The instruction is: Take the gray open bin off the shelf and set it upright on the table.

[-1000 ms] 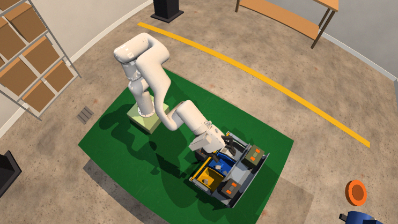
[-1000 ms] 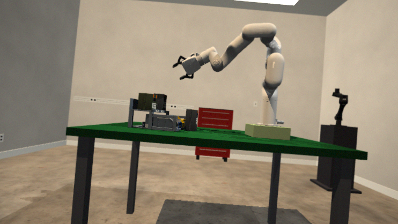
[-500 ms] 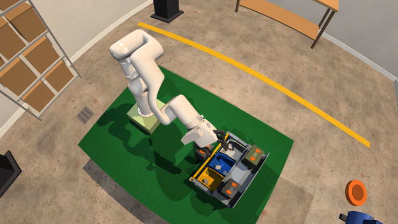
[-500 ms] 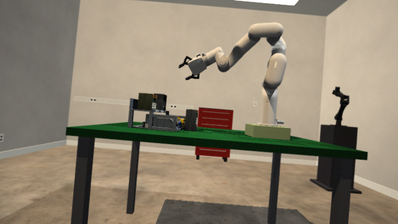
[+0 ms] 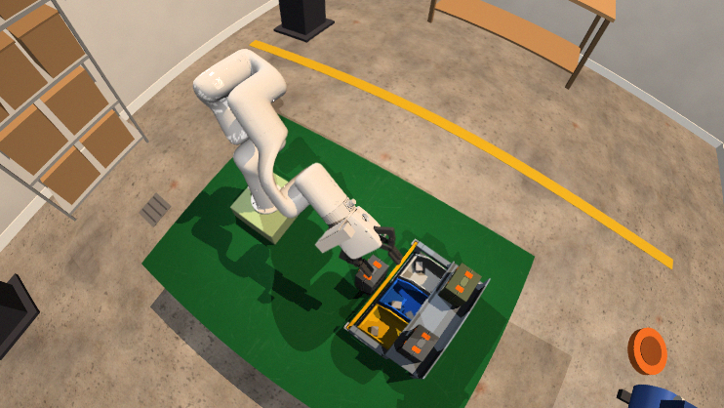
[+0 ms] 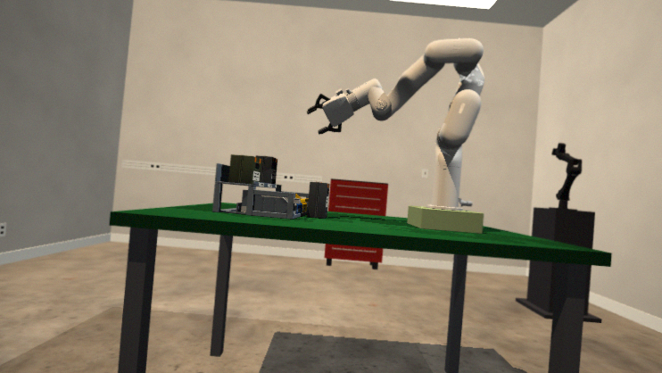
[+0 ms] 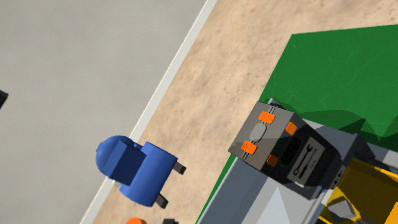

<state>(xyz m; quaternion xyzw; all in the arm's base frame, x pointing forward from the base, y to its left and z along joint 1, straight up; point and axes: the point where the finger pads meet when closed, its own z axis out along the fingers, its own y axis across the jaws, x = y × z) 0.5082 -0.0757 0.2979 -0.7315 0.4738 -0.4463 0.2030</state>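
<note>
My hand is 300 mm above the dark box, 50 mm to the right of it and 40 mm past it. The rest, counted from my hand: yellow bar: 310 mm below, 50 mm to the left, 10 mm ahead; shelf: 300 mm below, 140 mm ahead, 40 mm to the left; dark case: 210 mm below, 190 mm ahead, 90 mm to the right.
</note>
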